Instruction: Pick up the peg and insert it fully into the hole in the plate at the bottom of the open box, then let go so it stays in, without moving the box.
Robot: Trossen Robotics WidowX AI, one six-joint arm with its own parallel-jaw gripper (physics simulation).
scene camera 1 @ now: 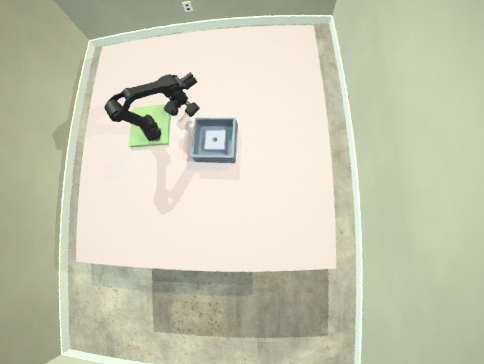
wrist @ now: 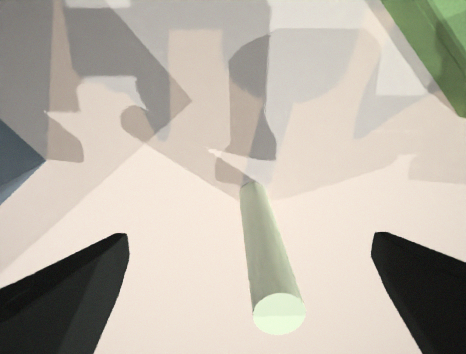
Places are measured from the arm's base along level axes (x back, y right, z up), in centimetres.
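Pixels of known places: gripper, fingertip midpoint: point(scene camera 1: 187, 107) point(wrist: 251, 244); arm's base, link origin: point(scene camera 1: 154, 134).
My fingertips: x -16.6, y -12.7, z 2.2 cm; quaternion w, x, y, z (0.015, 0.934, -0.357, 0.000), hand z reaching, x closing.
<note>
Ahead of a thing's pixels: the offset from my fingertips to its top centre. "pt": to the spot under its first point. Level surfaces: height alone.
A pale green round peg @[dz +3.3, dx +0.3, dy -0.4 cm] point(wrist: 266, 250) stands upright on the pale pink table in the wrist view, its top end toward the camera. I cannot make it out in the scene view. My gripper point(scene camera 1: 182, 109) point(wrist: 251, 244) is open and empty, with its fingertips apart on either side of the peg in the wrist view. The blue-grey open box @[dz +5.1, dx -15.1, dy +17.3 cm] point(scene camera 1: 214, 159) point(wrist: 17, 160) is just beside the gripper in the scene view; a corner of it shows at the left edge of the wrist view. Inside it lies a white plate @[dz +1.4, dx -15.1, dy +17.3 cm] point(scene camera 1: 209, 146) with a small dark hole @[pt dz -1.3, dx -14.8, dy +16.4 cm] point(scene camera 1: 215, 139) at its middle.
A green base plate point(scene camera 1: 162, 137) point(wrist: 425, 45) lies under the arm's foot, left of the box in the scene view. The pink table @[dz -4.7 cm] point(scene camera 1: 210, 220) extends around box and arm. Overlapping shadows of the arm fall near the peg's foot.
</note>
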